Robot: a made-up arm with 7 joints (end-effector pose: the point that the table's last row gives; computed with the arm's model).
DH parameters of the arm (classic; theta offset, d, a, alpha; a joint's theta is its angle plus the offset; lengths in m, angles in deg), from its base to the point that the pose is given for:
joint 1: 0 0.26 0 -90
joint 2: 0 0 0 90
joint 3: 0 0.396 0.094 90
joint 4: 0 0 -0.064 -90
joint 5: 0 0.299 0 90
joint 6: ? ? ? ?
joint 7: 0 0 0 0
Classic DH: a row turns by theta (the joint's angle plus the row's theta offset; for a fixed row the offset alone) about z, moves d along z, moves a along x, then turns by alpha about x.
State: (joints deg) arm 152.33 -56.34 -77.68 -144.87 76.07 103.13 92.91
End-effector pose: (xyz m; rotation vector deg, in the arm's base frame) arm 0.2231 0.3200 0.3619 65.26 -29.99 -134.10
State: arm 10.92 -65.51 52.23 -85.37 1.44 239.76 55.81
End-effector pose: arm -0.4499 0.1373 0.6388 20.31 -50.31 -67.11
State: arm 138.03 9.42 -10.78 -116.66 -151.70 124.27 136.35
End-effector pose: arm -0.3210 0.3603 0.4056 -37.74 -73.74 -82.53
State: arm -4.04 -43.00 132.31 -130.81 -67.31 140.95 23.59
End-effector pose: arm -0.3986 0.2984 0.1800 5.09 124.21 60.96
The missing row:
joint 6: 0 0 0.119 90
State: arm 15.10 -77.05 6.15 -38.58 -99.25 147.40 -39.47
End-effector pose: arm -0.6427 -0.0401 0.6829 16.83 -49.15 66.99
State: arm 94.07 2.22 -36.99 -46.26 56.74 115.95 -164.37
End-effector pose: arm 0.2102 0.2763 0.9940 -54.81 110.79 110.92
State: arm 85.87 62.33 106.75 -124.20 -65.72 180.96 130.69
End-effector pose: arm -0.3406 0.2085 0.6046 -83.77 -84.42 112.64
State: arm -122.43 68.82 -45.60 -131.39 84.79 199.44 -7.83
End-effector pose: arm -0.4400 -0.0969 0.2154 -44.78 -117.50 -51.57
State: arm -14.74 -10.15 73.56 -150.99 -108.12 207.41 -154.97
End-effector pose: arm 0.0050 0.2658 0.4494 -149.59 38.82 14.51
